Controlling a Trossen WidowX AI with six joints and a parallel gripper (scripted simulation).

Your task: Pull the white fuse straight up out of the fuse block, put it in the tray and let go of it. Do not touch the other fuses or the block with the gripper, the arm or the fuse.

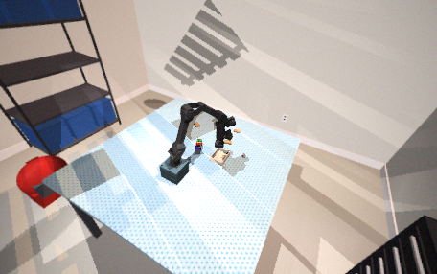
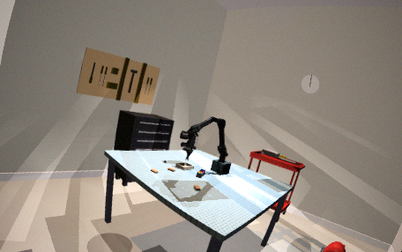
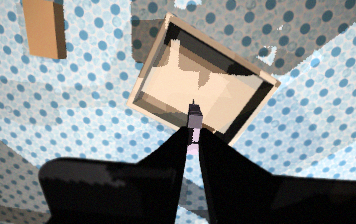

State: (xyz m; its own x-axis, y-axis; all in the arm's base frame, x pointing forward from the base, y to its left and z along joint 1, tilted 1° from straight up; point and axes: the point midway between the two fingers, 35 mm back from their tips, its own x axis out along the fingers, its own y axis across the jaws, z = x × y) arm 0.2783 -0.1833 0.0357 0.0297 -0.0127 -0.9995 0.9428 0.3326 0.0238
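Right now the white fuse is 1 cm below my gripper tip. From my gripper tip the other things lie so: purple fuse (16 cm to the left, 7 cm below, 2 cm behind); then blue fuse (16 cm to the left, 7 cm below, 3 cm behind); then tan tray (10 cm below, 1 cm to the right, 1 cm behind).
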